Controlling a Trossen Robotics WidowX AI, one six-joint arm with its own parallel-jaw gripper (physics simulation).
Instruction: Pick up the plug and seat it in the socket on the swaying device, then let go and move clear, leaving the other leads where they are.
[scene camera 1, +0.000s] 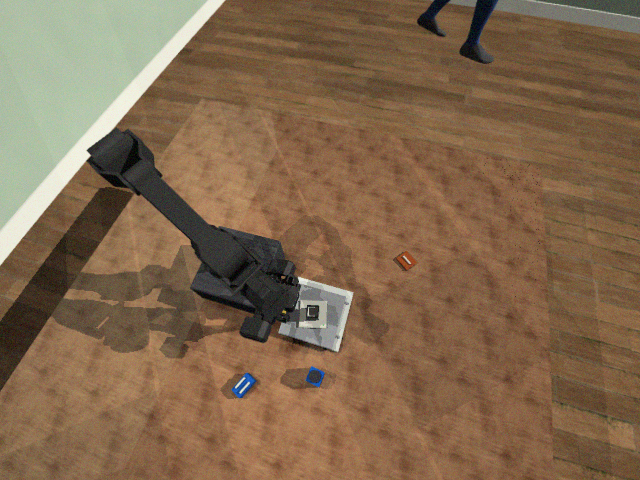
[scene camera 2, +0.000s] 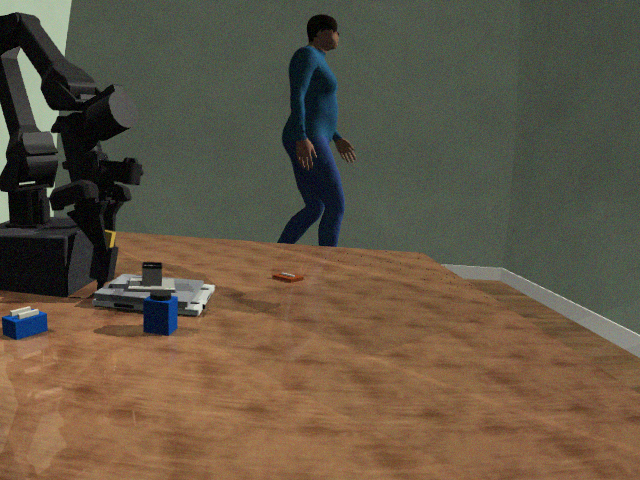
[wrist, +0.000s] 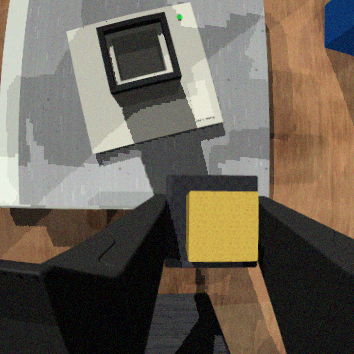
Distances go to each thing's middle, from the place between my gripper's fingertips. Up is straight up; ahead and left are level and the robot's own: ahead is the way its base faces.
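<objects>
From my hand, the device (scene camera 1: 316, 317) is 3 cm to the left, 6 cm ahead and 4 cm below. The plug (scene camera 2: 103, 266) is 1 cm behind my hand and 1 cm below it, and that makes the plug the nearest to my hand of the things named here, going by their middles.
</objects>
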